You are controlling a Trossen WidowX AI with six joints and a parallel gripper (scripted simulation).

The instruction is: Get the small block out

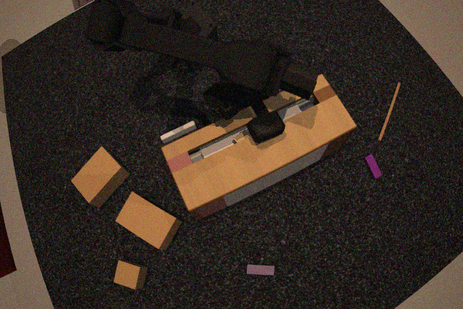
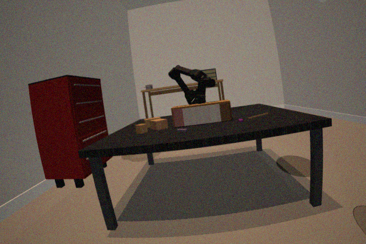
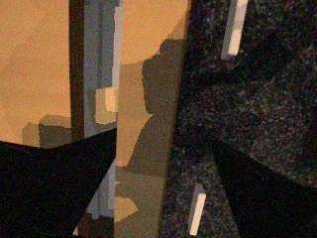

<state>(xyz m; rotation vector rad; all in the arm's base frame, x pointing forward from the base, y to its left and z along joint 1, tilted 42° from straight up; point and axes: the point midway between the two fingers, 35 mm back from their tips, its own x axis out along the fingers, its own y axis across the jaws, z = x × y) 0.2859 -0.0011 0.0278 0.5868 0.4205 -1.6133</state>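
Right now my gripper tip is 5 cm short of the tan block and 3 cm to the left of it. From my gripper tip the other things lie so: thin orange stick: 17 cm ahead, 36 cm to the left, 9 cm below; box: 3 cm ahead, 3 cm below.
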